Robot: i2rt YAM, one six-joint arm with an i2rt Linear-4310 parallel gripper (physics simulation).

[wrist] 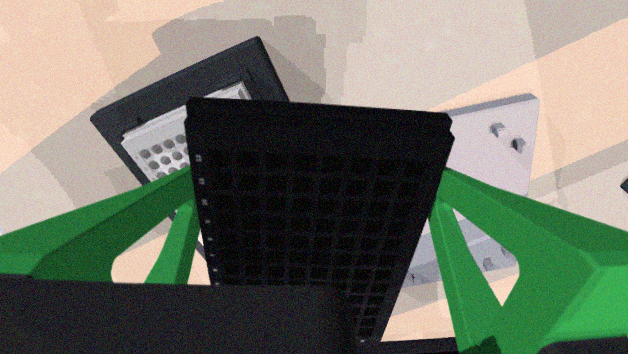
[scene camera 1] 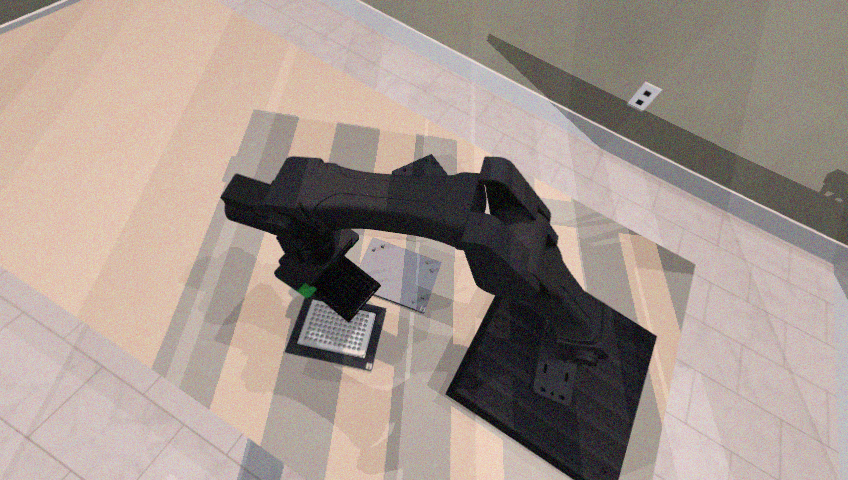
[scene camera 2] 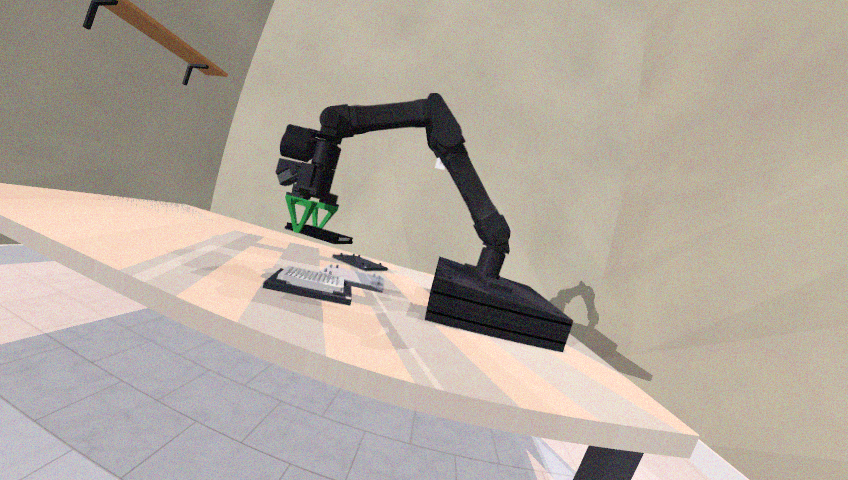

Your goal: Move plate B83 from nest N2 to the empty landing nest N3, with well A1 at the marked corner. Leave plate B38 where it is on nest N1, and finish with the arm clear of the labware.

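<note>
A black well plate [scene camera 1: 352, 291] [scene camera 2: 333, 234] [wrist: 320, 200], matching B83, hangs above the table in my gripper [scene camera 1: 327, 279] [scene camera 2: 308, 228] [wrist: 314, 177]. The green fingers are shut on its two long sides. The lettering B83 cannot be read, and the marks for well A1 do not show. A white well plate [scene camera 1: 336, 330] [scene camera 2: 312, 278] [wrist: 167, 150], matching B38, sits on a dark nest [scene camera 1: 357, 361] [scene camera 2: 309, 292] [wrist: 175, 82]. The black plate partly covers it in the wrist view. A light grey nest [scene camera 1: 401, 273] [scene camera 2: 370, 281] [wrist: 492, 170] with small pegs lies beside it, bearing no plate.
Another dark nest [scene camera 1: 419, 167] [scene camera 2: 360, 261] stands farther back, partly hidden by the arm in scene camera 1. The arm's black base [scene camera 1: 493, 380] [scene camera 2: 496, 312] stands right of the nests. A wall shelf [scene camera 2: 160, 35] is at the upper left of scene camera 2.
</note>
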